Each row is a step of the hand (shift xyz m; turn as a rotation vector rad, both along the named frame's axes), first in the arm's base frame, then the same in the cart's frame.
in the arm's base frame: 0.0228 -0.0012 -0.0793 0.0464 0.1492 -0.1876
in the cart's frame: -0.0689 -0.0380 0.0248 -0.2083 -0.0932 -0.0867
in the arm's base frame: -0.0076 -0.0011 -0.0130 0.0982 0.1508 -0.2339
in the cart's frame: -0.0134 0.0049 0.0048 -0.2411 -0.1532 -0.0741
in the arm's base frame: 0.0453 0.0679 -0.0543 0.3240 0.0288 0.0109
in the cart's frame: -0.0607 -0.0599 -0.0484 0.0702 -0.3166 -0.0279
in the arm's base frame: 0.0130 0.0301 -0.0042 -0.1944 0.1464 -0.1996
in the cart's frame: -0.0098 -0.0157 -0.0274 -0.2695 0.1400 -0.0826
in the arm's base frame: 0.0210 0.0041 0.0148 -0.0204 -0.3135 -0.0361
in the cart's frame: 0.0171 -0.0179 -0.0081 0.0519 0.0349 0.3100
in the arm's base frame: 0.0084 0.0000 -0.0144 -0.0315 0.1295 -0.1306
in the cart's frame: -0.0117 -0.0111 0.0043 -0.1658 -0.0043 -0.0854
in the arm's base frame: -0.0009 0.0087 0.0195 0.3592 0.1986 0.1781
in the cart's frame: 0.0155 0.0041 -0.0141 0.1852 -0.3297 -0.2392
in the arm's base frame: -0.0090 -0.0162 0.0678 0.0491 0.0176 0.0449
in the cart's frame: 0.0661 0.0234 -0.0046 0.0473 -0.0403 -0.0296
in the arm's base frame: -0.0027 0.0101 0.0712 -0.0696 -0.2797 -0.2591
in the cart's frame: 0.0631 0.0161 -0.0307 -0.1765 0.0362 0.3431
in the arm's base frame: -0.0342 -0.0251 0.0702 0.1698 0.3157 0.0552
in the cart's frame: 0.0656 0.0492 0.0029 -0.0032 -0.1773 -0.3164
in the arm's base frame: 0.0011 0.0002 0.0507 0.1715 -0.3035 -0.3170
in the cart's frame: 0.0476 0.0090 -0.0152 -0.1730 -0.2093 0.3851
